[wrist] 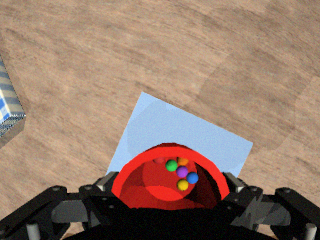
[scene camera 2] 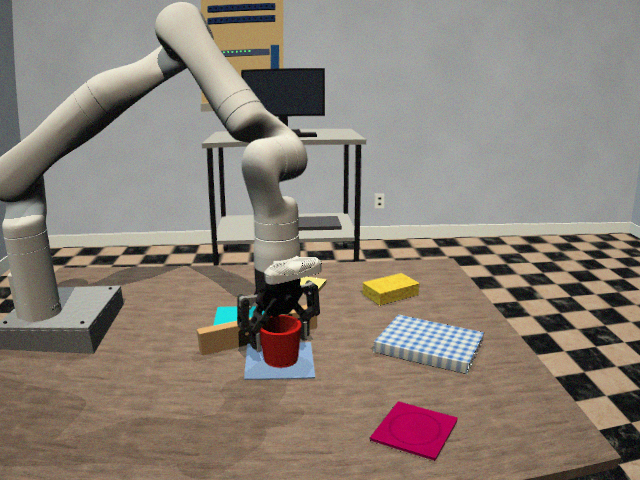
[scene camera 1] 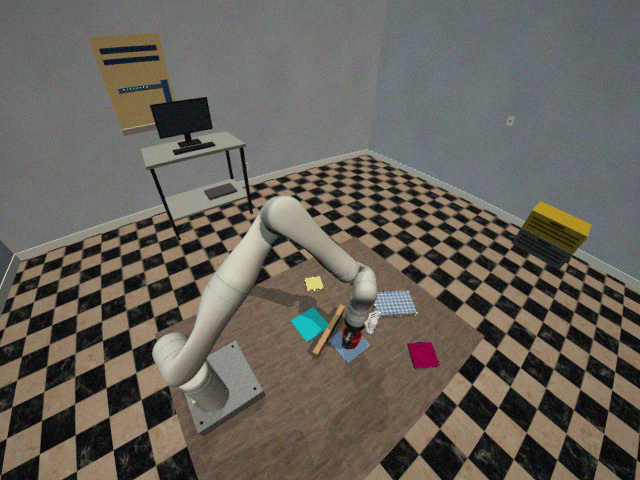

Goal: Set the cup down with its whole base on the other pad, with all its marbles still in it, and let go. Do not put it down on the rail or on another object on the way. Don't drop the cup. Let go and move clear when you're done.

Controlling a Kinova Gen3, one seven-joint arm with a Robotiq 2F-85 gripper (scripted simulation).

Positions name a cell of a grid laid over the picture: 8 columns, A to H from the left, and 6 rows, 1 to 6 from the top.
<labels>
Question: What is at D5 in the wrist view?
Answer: A red cup.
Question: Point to a yellow block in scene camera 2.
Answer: At E4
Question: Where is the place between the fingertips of my gripper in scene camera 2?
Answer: At D5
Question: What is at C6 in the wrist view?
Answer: My gripper.
</labels>
